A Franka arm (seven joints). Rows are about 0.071 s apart.
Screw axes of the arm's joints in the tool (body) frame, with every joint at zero. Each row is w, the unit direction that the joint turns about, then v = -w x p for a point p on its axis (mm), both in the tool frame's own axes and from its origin. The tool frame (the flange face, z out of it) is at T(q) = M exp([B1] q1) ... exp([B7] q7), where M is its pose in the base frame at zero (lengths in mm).
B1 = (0, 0, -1, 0, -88, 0)
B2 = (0, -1, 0, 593, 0, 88)
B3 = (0, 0, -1, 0, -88, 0)
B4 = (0, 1, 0, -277, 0, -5.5)
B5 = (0, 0, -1, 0, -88, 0)
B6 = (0, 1, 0, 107, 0, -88)
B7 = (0, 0, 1, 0, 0, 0)
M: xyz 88 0 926 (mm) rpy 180 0 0 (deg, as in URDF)
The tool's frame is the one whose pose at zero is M.
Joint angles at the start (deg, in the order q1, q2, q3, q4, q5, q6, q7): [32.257 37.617 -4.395 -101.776 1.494 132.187 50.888]
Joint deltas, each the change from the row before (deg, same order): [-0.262 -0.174 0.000 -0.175 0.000 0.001 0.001]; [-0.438 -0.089 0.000 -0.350 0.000 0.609 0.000]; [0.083 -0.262 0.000 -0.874 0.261 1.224 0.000]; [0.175 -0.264 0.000 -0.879 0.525 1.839 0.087]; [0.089 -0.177 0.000 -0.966 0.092 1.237 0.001]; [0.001 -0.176 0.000 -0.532 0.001 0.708 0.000]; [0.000 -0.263 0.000 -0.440 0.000 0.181 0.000]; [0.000 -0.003 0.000 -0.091 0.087 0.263 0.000]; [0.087 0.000 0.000 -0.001 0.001 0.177 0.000]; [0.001 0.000 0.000 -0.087 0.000 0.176 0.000]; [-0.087 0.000 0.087 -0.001 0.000 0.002 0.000]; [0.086 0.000 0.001 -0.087 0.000 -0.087 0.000]
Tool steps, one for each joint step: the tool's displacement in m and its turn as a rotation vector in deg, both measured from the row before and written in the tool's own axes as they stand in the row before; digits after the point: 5 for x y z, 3 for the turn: [0.00191 0.00242 -0.00061 0.021 -0.039 0.268]; [0.00353 0.00360 0.00080 0.294 0.169 0.443]; [-0.00191 0.00114 0.00157 0.593 0.243 0.120]; [-0.00207 -0.00030 0.00055 1.178 0.497 0.310]; [-0.00234 0.00185 0.00304 0.377 0.249 0.008]; [-0.00076 0.00123 0.00073 0.274 0.221 0.017]; [-0.00097 0.00144 -0.00011 0.010 -0.007 0.016]; [0.00000 0.00005 0.00021 0.171 0.067 0.067]; [-0.00056 -0.00084 -0.00028 0.135 0.116 -0.086]; [-0.00010 0.00016 0.00034 0.067 0.058 0.001]; [0.00003 0.00003 0.00005 0.030 -0.043 0.013]; [-0.00116 -0.00004 0.00073 -0.139 -0.102 -0.084]
